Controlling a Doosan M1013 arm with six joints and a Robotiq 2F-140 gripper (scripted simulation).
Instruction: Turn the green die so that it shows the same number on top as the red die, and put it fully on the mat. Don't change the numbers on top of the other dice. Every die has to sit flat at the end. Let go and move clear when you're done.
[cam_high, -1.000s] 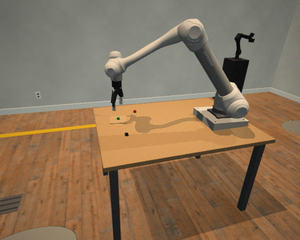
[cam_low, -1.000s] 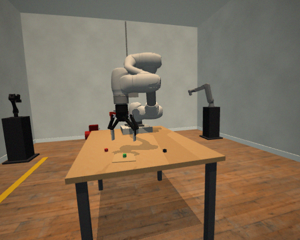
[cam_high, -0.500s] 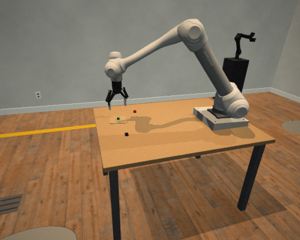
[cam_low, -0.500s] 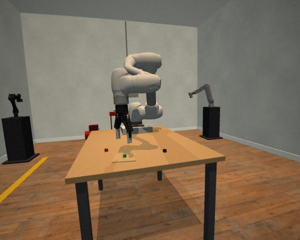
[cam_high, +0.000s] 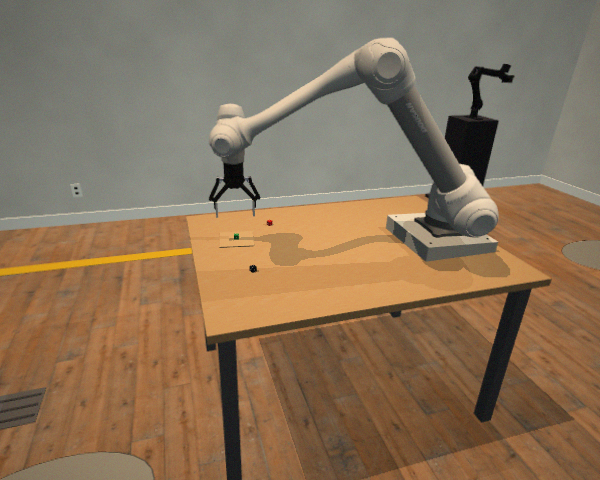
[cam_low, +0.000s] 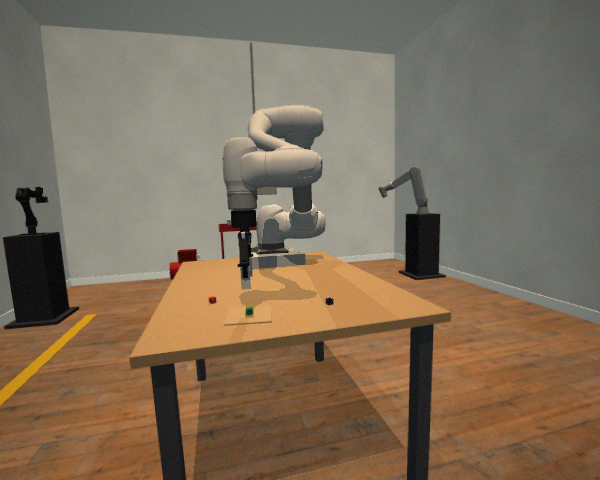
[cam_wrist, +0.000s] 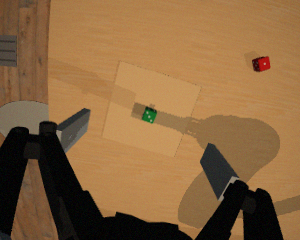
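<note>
My hand is 10 cm above the green die. Round my hand: black die: 27 cm to the left, 11 cm below, 3 cm behind; tan mat: 11 cm below; red die: 16 cm behind, 12 cm to the right, 11 cm below.
</note>
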